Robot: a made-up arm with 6 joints. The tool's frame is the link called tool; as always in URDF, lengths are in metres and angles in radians. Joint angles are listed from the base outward. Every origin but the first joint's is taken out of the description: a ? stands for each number. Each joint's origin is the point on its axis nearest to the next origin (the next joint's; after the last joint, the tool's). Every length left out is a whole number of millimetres.
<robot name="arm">
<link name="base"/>
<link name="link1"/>
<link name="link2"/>
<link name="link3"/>
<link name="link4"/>
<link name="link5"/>
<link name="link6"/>
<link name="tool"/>
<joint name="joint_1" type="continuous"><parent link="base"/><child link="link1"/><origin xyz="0.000 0.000 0.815" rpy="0.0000 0.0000 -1.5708"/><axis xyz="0 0 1"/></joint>
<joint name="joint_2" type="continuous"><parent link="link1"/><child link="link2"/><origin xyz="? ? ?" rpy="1.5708 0.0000 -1.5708"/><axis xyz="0 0 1"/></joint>
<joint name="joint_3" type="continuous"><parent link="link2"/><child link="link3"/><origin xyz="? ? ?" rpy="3.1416 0.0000 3.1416"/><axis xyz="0 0 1"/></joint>
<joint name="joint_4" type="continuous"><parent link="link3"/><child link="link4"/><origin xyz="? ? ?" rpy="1.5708 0.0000 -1.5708"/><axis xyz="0 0 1"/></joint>
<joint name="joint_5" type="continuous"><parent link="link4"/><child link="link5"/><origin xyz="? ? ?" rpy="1.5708 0.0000 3.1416"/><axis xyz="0 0 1"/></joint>
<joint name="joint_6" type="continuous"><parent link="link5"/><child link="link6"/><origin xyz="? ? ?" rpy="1.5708 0.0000 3.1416"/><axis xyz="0 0 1"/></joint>
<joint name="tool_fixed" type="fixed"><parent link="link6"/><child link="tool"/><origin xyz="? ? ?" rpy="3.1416 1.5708 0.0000"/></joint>
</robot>
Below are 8 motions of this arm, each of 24 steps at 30 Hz.
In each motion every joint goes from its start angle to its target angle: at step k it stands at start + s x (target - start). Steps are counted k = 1, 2, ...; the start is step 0. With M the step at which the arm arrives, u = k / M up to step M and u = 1 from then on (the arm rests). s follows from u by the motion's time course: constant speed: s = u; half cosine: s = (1 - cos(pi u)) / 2; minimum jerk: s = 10 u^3 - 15 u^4 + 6 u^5.
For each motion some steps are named. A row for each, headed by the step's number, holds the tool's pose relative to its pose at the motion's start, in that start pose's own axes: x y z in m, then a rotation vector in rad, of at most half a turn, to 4 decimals.
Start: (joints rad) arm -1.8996 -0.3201 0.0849 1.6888 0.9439 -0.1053
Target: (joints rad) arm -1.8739 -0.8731 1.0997 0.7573 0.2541 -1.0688
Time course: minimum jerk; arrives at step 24
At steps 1, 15, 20, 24:
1: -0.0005 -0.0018 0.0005 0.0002 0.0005 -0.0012
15: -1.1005 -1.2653 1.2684 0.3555 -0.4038 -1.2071
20: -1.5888 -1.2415 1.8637 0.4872 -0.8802 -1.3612
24: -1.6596 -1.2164 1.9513 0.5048 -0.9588 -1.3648

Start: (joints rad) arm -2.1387 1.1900 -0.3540 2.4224 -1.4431 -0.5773
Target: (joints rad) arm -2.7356 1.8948 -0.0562 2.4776 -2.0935 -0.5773
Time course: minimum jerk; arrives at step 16
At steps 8, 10, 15, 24:
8: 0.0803 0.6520 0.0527 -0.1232 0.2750 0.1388
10: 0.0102 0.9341 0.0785 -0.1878 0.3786 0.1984
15: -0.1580 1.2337 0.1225 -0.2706 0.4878 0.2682
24: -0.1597 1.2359 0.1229 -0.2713 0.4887 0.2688

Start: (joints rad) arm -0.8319 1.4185 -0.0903 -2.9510 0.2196 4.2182
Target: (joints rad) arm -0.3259 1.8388 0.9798 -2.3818 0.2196 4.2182
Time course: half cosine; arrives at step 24
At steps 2, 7, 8, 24:
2: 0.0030 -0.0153 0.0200 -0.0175 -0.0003 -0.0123
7: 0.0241 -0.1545 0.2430 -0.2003 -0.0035 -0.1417
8: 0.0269 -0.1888 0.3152 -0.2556 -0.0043 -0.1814
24: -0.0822 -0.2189 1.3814 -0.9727 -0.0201 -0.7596

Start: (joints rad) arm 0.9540 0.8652 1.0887 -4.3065 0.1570 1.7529
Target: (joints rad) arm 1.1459 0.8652 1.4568 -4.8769 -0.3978 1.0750
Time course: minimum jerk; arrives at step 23
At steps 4, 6, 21, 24:
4: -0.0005 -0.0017 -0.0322 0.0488 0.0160 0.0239
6: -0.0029 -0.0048 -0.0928 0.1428 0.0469 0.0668
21: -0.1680 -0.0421 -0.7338 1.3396 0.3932 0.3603
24: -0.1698 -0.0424 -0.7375 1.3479 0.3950 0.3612

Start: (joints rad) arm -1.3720 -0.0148 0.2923 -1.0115 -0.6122 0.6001
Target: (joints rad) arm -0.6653 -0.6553 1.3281 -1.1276 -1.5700 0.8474
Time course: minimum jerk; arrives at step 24
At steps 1, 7, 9, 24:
1: -0.0007 0.0019 0.0011 -0.0007 -0.0003 0.0012
7: -0.2327 0.4078 0.2219 -0.1586 -0.0665 0.2570
9: -0.5105 0.6954 0.3537 -0.2957 -0.1303 0.4554
24: -2.8194 0.7729 0.1954 -1.2091 -0.8044 1.2424

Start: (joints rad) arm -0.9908 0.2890 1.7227 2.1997 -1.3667 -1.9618
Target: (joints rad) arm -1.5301 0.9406 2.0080 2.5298 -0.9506 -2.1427
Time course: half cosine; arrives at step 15
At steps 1, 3, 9, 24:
1: -0.0057 -0.0043 -0.0130 -0.0036 -0.0055 0.0090
3: -0.0456 -0.0427 -0.1146 -0.0330 -0.0462 0.0785
9: -0.0997 -0.4927 -0.7722 -0.2973 -0.2469 0.5150
24: 0.0500 -0.9124 -1.0923 -0.5214 -0.3089 0.7466

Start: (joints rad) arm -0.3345 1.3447 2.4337 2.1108 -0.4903 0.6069
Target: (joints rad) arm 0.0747 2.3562 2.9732 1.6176 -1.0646 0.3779
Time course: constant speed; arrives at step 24
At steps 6, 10, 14, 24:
6: -0.4182 0.0497 0.2823 0.1926 -0.0637 0.1741
10: -0.7266 0.0592 0.4158 0.2998 -0.1084 0.3015
14: -1.0481 0.0551 0.5008 0.3881 -0.1543 0.4360
24: -1.8467 0.0171 0.4952 0.5148 -0.2709 0.7900

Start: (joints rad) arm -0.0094 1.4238 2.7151 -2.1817 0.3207 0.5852
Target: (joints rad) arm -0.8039 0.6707 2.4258 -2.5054 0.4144 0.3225
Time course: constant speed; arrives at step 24
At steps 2, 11, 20, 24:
2: 0.0726 0.1192 0.0954 0.0000 -0.0269 0.0433
11: 0.2606 0.7440 0.3910 -0.0119 -0.0950 0.2465
20: 0.2414 1.3959 0.4060 -0.0474 -0.0790 0.4396
24: 0.1802 1.6492 0.3156 -0.0719 -0.0477 0.5140

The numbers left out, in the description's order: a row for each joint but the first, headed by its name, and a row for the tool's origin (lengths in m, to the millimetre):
joint_2: 0.000 0.215 0.000
joint_3: 0.000 1.267 0.000
joint_4: 1.563 0.116 0.000
joint_5: 0.000 0.000 0.000
joint_6: 0.000 -0.115 0.000
tool: 0.000 0.000 0.000

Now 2 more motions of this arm.
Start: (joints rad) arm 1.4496 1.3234 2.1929 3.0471 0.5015 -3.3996
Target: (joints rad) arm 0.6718 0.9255 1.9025 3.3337 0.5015 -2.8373
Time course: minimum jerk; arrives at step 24
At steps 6, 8, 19, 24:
6: -0.0203 -0.1624 0.1324 -0.1141 -0.0349 -0.0826
8: -0.0584 -0.3205 0.2716 -0.2316 -0.0641 -0.1701
19: -0.6974 -1.0528 1.2284 -1.0176 -0.0785 -0.8297
24: -0.7769 -1.0826 1.3076 -1.0839 -0.0631 -0.8928

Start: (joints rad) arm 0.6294 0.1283 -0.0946 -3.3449 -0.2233 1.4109
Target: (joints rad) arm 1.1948 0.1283 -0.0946 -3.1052 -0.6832 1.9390
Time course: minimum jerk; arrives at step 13
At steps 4, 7, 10, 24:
4: -0.0186 -0.0611 -0.1895 -0.1280 0.1137 0.0497
7: -0.1374 -0.1978 -0.6134 -0.3833 0.3703 0.2155
10: -0.3220 -0.3067 -0.9513 -0.5505 0.5756 0.4141
24: -0.3781 -0.3315 -1.0282 -0.5826 0.6222 0.4700

